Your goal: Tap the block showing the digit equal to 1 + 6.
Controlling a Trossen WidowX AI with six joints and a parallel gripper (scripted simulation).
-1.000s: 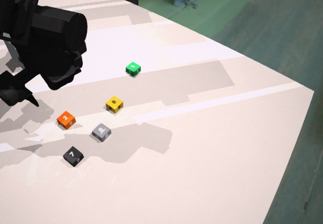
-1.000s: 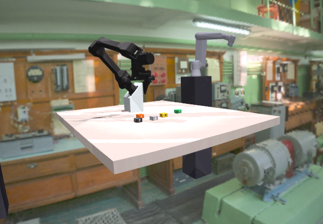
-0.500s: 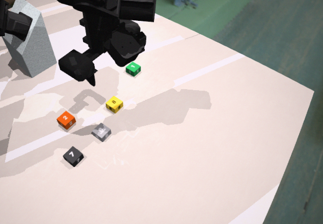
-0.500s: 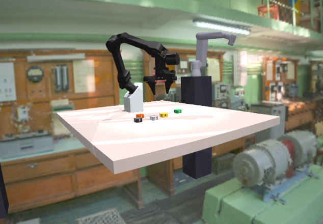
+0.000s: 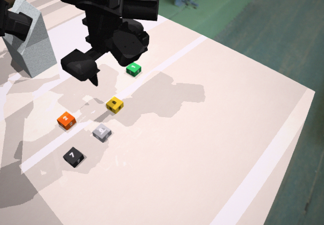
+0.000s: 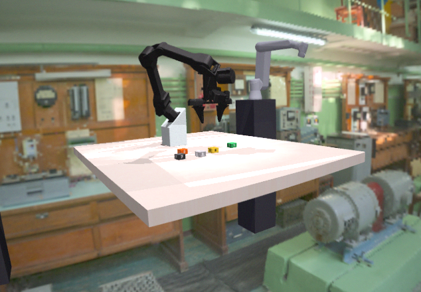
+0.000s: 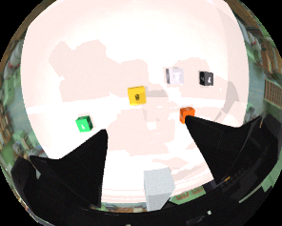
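My gripper tip is now 30 mm short of the black block, 170 mm to the left of it and 110 mm above it. Also, from my gripper tip: grey block: 40 mm ahead, 80 mm to the right, 110 mm below; then yellow block: 110 mm below; then orange block: 60 mm behind, 110 mm to the right, 110 mm below.
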